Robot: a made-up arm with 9 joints. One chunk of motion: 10 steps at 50 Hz.
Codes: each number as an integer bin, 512 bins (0 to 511) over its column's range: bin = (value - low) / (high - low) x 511, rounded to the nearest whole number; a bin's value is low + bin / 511 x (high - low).
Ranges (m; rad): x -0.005..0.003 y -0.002..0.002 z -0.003..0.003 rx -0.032..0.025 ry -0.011..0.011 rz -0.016..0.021
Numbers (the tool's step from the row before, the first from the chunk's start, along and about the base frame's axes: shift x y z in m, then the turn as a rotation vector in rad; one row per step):
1: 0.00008 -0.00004 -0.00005 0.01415 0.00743 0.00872
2: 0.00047 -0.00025 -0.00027 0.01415 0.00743 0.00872
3: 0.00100 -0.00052 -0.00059 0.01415 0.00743 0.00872
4: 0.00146 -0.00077 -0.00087 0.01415 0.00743 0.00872
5: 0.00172 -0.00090 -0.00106 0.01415 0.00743 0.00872
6: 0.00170 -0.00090 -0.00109 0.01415 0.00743 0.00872
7: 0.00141 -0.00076 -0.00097 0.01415 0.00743 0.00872
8: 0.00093 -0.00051 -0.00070 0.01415 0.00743 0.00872
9: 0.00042 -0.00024 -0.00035 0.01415 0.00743 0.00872
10: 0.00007 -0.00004 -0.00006 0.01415 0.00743 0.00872
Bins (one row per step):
1: 324 250 251 414 428 341
2: 349 224 233 414 428 341
3: 383 189 205 414 428 341
4: 413 157 181 414 428 341
5: 429 141 165 414 428 341
6: 428 141 163 414 428 341
7: 409 158 173 414 428 341
8: 379 190 196 414 428 341
9: 346 225 226 414 428 341
10: 324 250 250 414 428 341

